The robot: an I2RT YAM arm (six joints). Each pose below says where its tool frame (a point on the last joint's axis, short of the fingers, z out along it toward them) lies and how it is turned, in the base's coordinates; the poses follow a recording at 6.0 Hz.
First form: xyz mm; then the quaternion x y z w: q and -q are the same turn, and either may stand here.
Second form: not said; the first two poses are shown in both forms.
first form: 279, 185, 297, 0.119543, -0.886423, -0.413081, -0.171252
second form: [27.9, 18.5, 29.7], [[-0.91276, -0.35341, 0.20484], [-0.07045, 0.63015, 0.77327], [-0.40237, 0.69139, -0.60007]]
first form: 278, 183, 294, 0.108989, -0.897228, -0.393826, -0.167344
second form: [27.8, 18.3, 29.4], [[-0.92023, -0.32738, 0.21445], [-0.06377, 0.66604, 0.74318], [-0.38614, 0.67023, -0.63379]]
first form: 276, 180, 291, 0.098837, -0.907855, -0.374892, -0.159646
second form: [27.6, 18.0, 29.1], [[-0.92949, -0.29916, 0.21576], [-0.05976, 0.69937, 0.71225], [-0.36398, 0.64914, -0.66794]]
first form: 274, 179, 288, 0.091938, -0.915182, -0.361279, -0.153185
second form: [27.4, 17.9, 28.8], [[-0.93616, -0.27897, 0.21395], [-0.05760, 0.72205, 0.68944], [-0.34682, 0.63311, -0.69202]]
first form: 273, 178, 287, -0.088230, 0.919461, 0.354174, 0.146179
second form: [27.3, 17.8, 28.7], [[-0.94169, -0.26579, 0.20631], [-0.05870, 0.73355, 0.67709], [-0.33131, 0.62550, -0.70639]]
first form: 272, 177, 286, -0.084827, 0.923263, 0.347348, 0.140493
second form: [27.2, 17.7, 28.6], [[-0.94613, -0.25424, 0.20050], [-0.05904, 0.74431, 0.66522], [-0.31835, 0.61755, -0.71922]]
